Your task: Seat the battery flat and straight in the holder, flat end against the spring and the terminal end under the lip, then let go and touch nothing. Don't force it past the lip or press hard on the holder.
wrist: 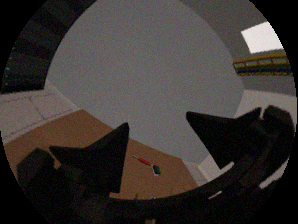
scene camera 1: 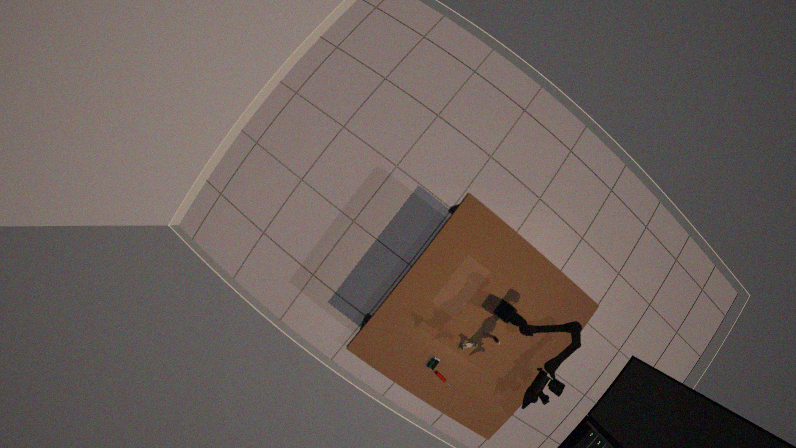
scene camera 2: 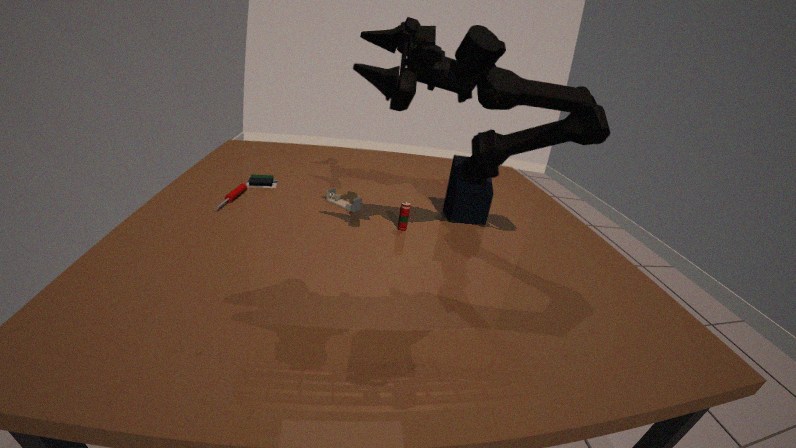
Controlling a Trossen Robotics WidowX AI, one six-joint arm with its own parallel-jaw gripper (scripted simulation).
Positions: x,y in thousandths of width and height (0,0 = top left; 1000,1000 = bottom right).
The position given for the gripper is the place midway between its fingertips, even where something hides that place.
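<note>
Scene camera 2 shows the gripper (scene camera 2: 449,110), and it's open and holds nothing. The wrist view shows the gripper (wrist: 532,538) too.
</note>
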